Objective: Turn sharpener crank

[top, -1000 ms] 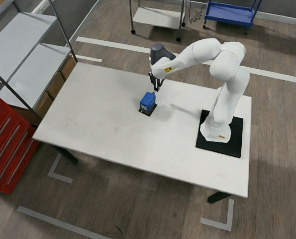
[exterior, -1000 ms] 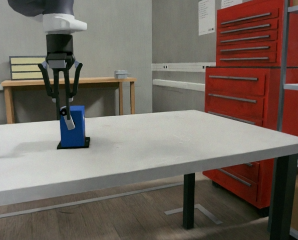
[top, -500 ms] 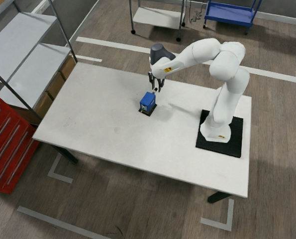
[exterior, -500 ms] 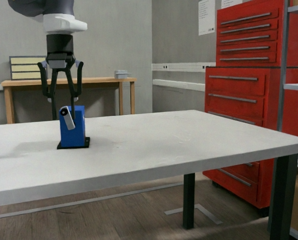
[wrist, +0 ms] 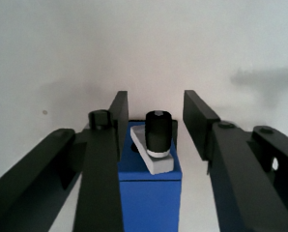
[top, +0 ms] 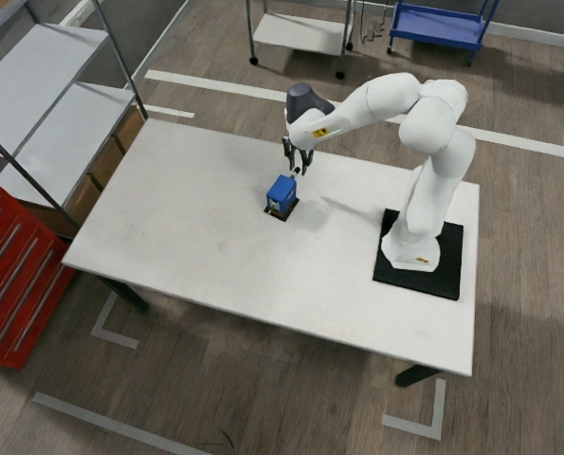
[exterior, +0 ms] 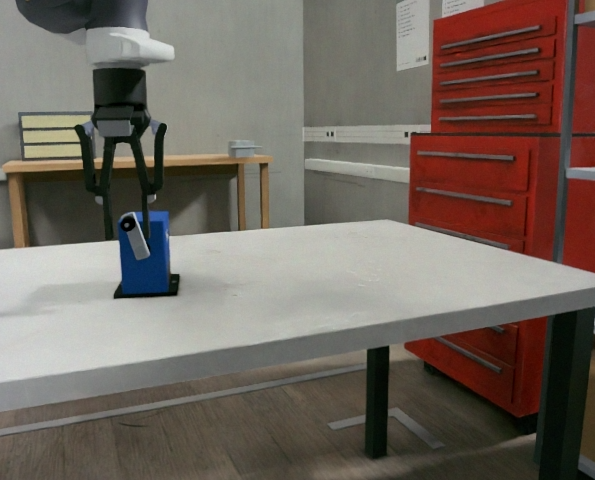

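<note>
Right now my hand is 2 cm to the right of the black knob and 1 cm above it.
</note>
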